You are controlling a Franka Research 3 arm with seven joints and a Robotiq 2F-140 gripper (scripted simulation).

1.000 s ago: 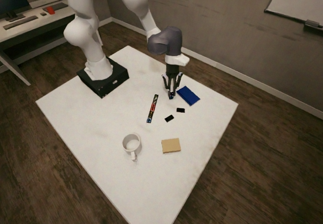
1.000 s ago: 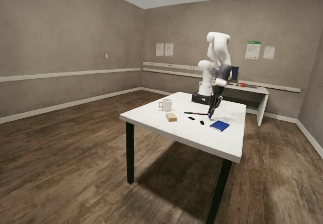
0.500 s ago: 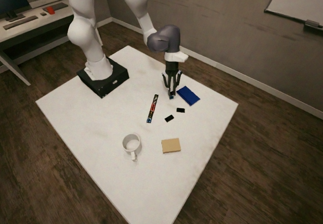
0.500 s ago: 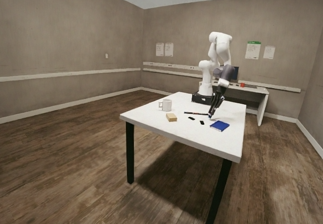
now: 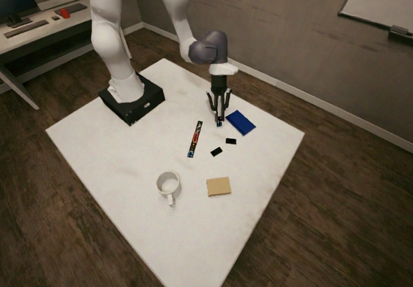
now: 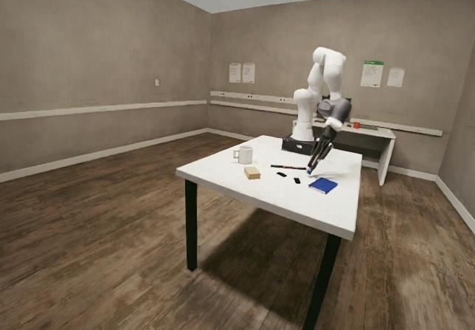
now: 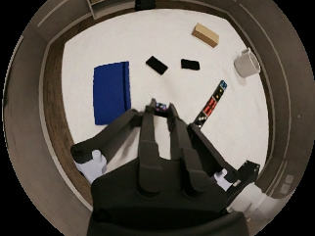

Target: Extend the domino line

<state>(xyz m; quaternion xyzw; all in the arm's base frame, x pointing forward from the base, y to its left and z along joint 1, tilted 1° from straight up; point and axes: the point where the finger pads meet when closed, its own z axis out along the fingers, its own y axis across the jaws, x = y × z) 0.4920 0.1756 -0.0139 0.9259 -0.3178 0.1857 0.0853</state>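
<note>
Right now the domino is 4 cm below my hand, 1 cm to the right of it and 1 cm ahead of it. From my hand the other things lie so: tan block: 29 cm to the right, 19 cm ahead, 7 cm below; white mug: 42 cm to the right, 4 cm below, 3 cm ahead.
</note>
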